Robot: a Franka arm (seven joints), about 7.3 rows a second.
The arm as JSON. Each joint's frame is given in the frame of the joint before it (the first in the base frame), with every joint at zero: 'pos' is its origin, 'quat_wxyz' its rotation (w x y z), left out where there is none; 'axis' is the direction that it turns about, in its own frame. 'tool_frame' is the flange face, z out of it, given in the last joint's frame.
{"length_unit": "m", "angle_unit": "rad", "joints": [
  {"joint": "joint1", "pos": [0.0, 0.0, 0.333], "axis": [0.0, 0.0, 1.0]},
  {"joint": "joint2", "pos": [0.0, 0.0, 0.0], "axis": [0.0, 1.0, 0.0]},
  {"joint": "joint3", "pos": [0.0, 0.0, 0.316], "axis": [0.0, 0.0, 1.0]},
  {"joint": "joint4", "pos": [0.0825, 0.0, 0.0], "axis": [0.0, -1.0, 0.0]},
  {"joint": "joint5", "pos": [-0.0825, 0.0, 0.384], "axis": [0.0, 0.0, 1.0]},
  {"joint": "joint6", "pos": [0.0, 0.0, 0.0], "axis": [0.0, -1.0, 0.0]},
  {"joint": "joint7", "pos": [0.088, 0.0, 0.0], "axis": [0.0, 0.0, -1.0]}
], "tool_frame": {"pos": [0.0, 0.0, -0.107], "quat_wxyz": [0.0, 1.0, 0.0, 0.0]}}
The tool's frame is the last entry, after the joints.
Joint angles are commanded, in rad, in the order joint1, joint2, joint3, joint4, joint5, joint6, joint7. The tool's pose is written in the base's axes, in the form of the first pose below.
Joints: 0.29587, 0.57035, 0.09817, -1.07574, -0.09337, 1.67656, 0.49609
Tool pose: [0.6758 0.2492 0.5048], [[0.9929 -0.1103 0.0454], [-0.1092 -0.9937 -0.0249], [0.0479 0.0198 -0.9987]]
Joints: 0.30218, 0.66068, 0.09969, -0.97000, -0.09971, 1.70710, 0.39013
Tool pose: [0.6967 0.2584 0.4927], [[0.9962 -0.0021 0.0874], [-0.0016 -1.0000 -0.0058], [0.0875 0.0056 -0.9962]]
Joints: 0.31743, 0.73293, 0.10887, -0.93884, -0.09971, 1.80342, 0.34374
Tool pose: [0.7111 0.2800 0.4632], [[0.9887 0.0676 0.1338], [0.0642 -0.9975 0.0293], [0.1354 -0.0204 -0.9906]]
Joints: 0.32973, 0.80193, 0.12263, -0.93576, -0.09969, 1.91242, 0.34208
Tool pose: [0.7215 0.3016 0.4232], [[0.9816 0.0943 0.1661], [0.0845 -0.9943 0.0652], [0.1713 -0.0500 -0.9839]]
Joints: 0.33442, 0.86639, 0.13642, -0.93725, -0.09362, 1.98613, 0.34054
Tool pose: [0.7272 0.3156 0.3802], [[0.9805 0.1085 0.1637], [0.0944 -0.9913 0.0916], [0.1722 -0.0744 -0.9822]]
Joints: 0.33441, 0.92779, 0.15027, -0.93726, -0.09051, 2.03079, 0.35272
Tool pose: [0.7296 0.3240 0.3369], [[0.9848 0.1014 0.1408], [0.0870 -0.9907 0.1046], [0.1501 -0.0907 -0.9845]]
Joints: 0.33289, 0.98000, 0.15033, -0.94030, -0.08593, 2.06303, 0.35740
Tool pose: [0.7315 0.3240 0.2972], [[0.9890 0.0907 0.1165], [0.0787 -0.9915 0.1037], [0.1250 -0.0934 -0.9878]]
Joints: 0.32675, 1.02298, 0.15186, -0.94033, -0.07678, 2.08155, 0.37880
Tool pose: [0.7325 0.3205 0.2650], [[0.9943 0.0573 0.0897], [0.0478 -0.9933 0.1055], [0.0951 -0.1006 -0.9904]]
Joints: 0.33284, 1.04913, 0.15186, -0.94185, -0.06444, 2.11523, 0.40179
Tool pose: [0.7310 0.3260 0.2468], [[0.9955 0.0337 0.0890], [0.0228 -0.9924 0.1206], [0.0924 -0.1180 -0.9887]]
